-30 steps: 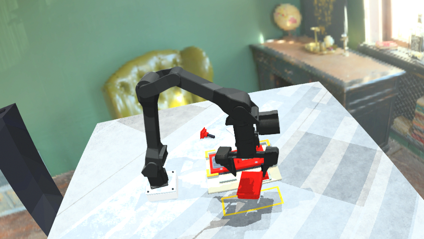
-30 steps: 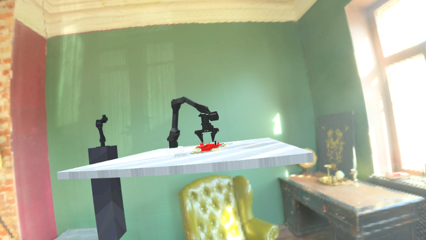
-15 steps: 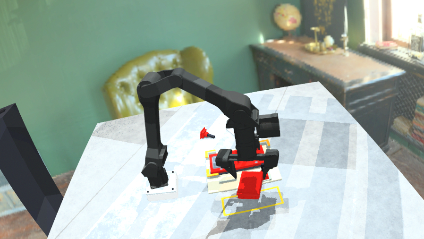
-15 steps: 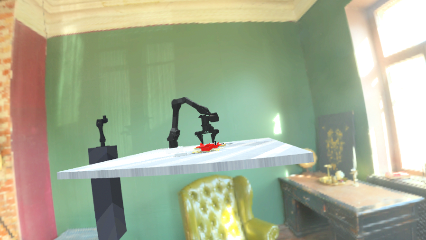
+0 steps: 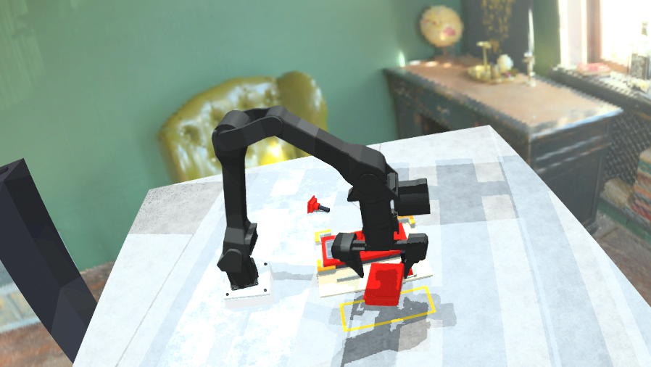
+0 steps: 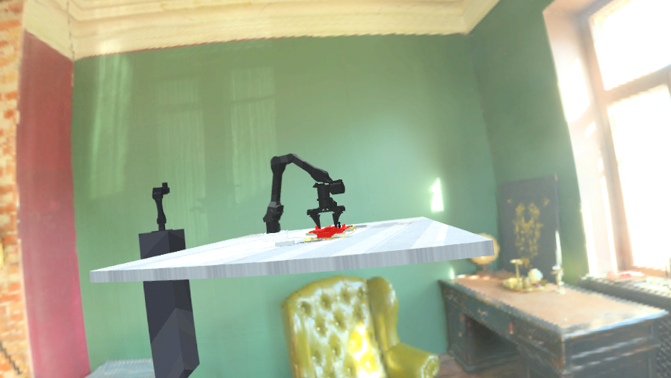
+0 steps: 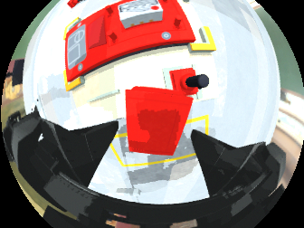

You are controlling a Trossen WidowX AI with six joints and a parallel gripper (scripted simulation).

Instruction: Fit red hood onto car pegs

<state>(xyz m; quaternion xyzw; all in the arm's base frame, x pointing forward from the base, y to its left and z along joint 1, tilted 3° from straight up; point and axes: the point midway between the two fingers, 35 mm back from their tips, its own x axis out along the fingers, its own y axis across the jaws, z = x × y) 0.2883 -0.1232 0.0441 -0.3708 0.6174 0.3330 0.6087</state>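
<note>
The red hood lies 10 mm below my gripper tip. Also, from my gripper tip: black upright stick (60 mm ahead, 30 mm to the left); then black wheel (350 mm to the left, 120 mm ahead, 30 mm below); then grey engine block (150 mm to the left, 40 mm ahead, 10 mm below).
</note>
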